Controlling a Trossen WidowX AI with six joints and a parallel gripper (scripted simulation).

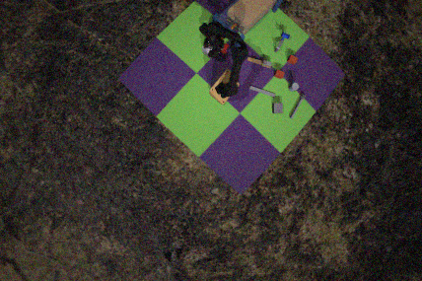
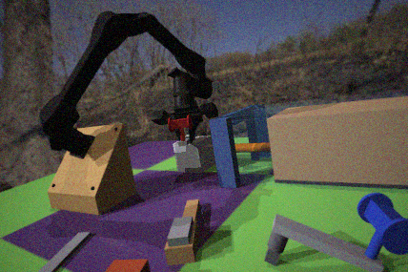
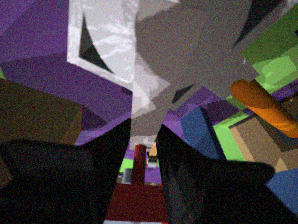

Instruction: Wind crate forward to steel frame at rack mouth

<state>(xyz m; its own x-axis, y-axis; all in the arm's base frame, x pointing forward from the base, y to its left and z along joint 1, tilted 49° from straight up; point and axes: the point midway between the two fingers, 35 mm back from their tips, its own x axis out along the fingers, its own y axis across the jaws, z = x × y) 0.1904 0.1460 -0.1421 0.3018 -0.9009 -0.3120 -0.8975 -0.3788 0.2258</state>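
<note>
Right now my gripper tip is 50 mm below the red grip, 20 mm to the left of it and 10 mm short of it. The rest, counted from my gripper tip: grey bar 410 mm to the right, 90 mm below, 40 mm ahead; wood-and-grey block 240 mm to the right, 180 mm ahead, 80 mm below; grey winch 60 mm to the left, 60 mm below, 50 mm behind.
</note>
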